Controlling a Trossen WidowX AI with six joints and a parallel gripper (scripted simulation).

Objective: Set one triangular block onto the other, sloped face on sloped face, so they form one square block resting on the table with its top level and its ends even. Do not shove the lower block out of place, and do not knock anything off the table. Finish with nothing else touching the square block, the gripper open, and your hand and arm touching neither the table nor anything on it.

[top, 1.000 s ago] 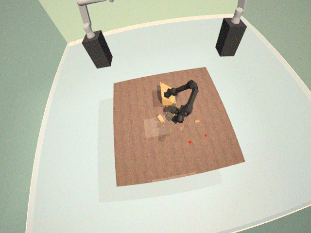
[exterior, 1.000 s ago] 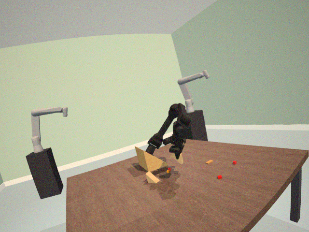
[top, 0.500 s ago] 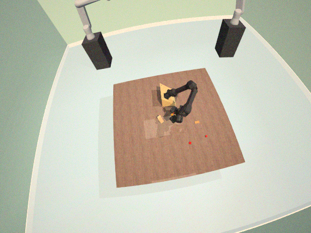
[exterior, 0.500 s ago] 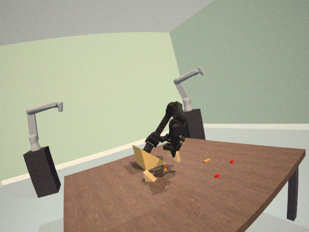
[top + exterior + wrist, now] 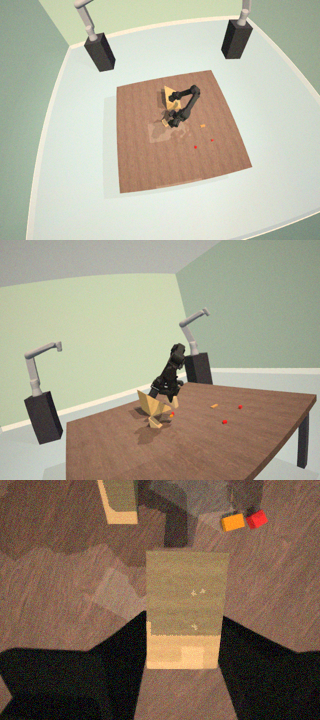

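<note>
Now: the orange cube 110 mm behind my gripper tip, 20 mm to the left of it and 130 mm below it. The rest, counted from my gripper tip: triangular block 10 mm above.
</note>
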